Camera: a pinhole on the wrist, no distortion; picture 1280 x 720 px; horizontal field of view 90.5 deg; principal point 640.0 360.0 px. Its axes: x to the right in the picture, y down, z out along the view. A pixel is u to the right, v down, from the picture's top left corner.
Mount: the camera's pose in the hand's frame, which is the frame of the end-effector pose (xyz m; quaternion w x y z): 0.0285 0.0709 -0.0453 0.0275 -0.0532 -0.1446 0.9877
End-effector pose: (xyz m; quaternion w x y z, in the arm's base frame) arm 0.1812 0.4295 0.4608 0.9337 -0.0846 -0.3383 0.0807
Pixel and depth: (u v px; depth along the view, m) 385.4 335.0 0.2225
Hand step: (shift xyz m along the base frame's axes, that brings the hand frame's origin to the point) -0.0457 0.0475 0.1895
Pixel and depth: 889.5 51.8 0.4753
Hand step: -0.4632 0.1710 0.1840
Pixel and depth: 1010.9 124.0 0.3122
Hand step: -0.3219 0.0931 0.0667
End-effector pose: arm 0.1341 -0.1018 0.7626 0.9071 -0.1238 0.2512 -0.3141
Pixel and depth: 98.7 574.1 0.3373
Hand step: 0.2505 -0.2720 0.1846
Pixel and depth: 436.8 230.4 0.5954
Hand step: 0.4149 -0.0553 0.4243
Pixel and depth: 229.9 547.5 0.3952
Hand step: 0.2430 -0.2572 0.2488
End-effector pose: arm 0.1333 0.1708 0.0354 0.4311 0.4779 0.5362 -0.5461
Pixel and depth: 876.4 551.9 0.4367
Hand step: -0.1515 -0.3149 0.2036
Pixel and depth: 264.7 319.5 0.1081
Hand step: 0.0241 -0.0646 -0.0883
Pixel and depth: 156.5 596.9 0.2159
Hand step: -0.1147 -0.1417 -0.1529
